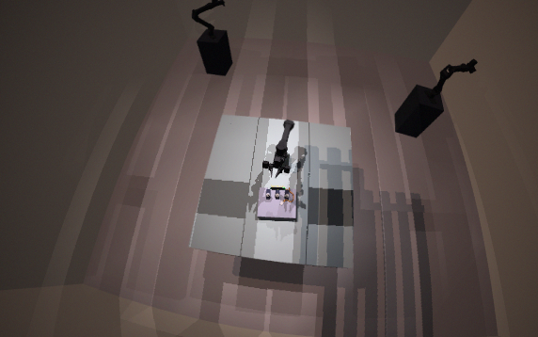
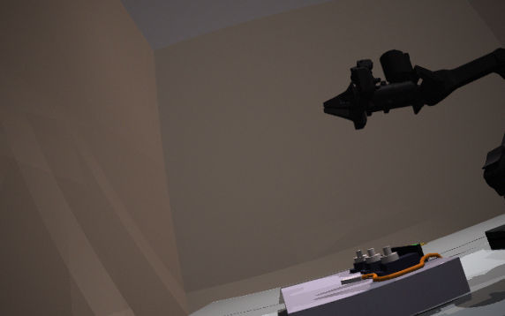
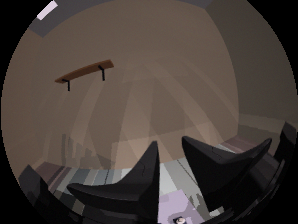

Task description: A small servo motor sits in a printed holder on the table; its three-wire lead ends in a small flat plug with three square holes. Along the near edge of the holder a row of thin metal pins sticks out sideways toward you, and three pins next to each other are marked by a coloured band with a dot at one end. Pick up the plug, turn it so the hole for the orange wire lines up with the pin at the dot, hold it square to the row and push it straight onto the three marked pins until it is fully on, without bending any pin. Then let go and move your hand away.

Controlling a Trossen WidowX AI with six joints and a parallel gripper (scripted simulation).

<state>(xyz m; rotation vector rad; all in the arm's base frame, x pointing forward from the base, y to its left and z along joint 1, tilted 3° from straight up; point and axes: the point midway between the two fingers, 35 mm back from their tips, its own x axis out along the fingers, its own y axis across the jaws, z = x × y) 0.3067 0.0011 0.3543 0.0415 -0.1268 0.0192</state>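
My gripper tip is now 380 mm above the holder, 100 mm short of it and 60 mm to the right of it.
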